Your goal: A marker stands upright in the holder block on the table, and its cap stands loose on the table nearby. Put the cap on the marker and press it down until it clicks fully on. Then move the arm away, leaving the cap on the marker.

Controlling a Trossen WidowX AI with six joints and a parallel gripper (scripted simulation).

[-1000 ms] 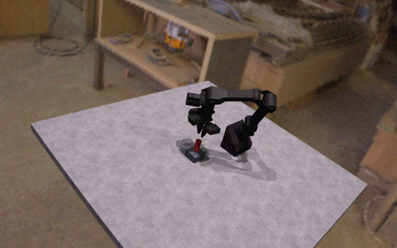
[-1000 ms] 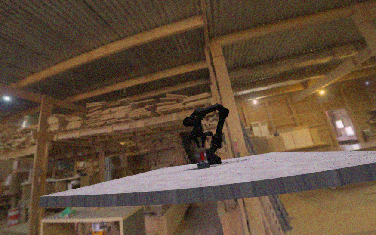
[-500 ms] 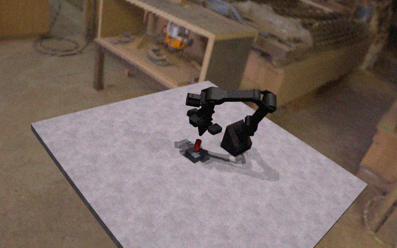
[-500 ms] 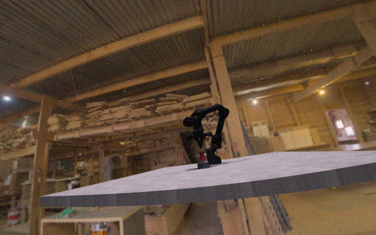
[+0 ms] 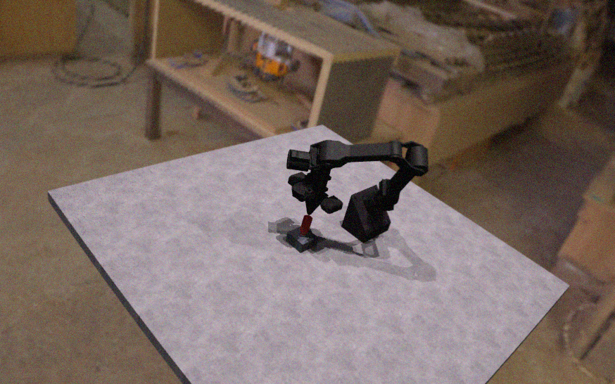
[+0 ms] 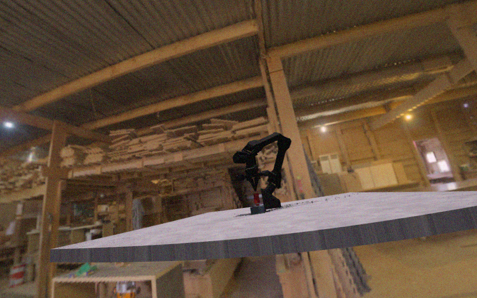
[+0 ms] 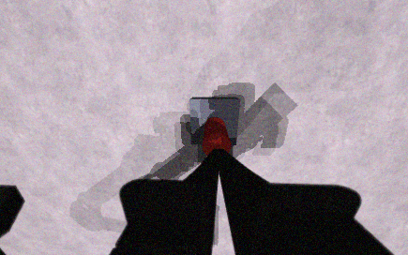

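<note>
Now: gripper tip 4 cm above the red cap.
</note>
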